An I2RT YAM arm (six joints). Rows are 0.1 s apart.
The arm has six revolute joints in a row. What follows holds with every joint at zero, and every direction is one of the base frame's. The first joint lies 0.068 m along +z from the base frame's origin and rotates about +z. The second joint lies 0.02 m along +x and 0.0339 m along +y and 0.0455 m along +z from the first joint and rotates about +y. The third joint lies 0.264 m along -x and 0.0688 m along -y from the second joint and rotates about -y. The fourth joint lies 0.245 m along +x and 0.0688 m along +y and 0.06 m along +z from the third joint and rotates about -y. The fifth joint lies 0.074 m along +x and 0.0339 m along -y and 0.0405 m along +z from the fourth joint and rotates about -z. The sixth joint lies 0.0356 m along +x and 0.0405 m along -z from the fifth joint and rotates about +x. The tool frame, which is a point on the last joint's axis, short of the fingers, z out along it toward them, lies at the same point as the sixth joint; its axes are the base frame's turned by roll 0, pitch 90 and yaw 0 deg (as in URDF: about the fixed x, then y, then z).
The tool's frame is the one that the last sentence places.
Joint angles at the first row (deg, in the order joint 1, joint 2, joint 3, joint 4, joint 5, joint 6):
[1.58, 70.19, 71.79, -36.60, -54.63, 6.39]
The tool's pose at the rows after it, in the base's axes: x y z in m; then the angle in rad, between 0 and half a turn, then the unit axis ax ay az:
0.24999 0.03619 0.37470 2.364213 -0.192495 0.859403 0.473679
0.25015 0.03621 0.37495 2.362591 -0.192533 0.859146 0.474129
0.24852 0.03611 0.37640 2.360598 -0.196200 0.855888 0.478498
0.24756 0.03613 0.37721 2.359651 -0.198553 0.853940 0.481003
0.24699 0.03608 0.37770 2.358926 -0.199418 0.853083 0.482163
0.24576 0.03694 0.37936 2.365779 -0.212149 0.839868 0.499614
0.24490 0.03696 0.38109 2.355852 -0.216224 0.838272 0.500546
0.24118 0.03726 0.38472 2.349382 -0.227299 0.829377 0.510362
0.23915 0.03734 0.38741 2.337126 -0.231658 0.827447 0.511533
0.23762 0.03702 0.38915 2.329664 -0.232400 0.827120 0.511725
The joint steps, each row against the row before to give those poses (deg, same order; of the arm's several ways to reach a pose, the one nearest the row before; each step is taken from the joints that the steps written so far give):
[0.03, -0.04, 0.00, 0.00, -0.40, 0.33]
[0.00, 0.00, 0.00, 0.18, -0.02, 0.11]
[-0.07, -0.31, 0.00, 0.02, -0.67, 0.00]
[-0.02, -0.17, 0.00, 0.00, -0.40, -0.02]
[-0.02, -0.11, 0.00, 0.00, -0.17, 0.02]
[0.00, -0.09, 0.00, 0.39, -2.67, -0.02]
[0.00, -0.26, 0.00, 0.48, -0.15, 0.02]
[-0.03, -0.70, 0.00, 0.33, -1.58, 0.00]
[0.03, -0.50, 0.00, 0.52, -0.13, 0.20]
[-0.07, -0.37, 0.00, 0.24, 0.02, 0.24]

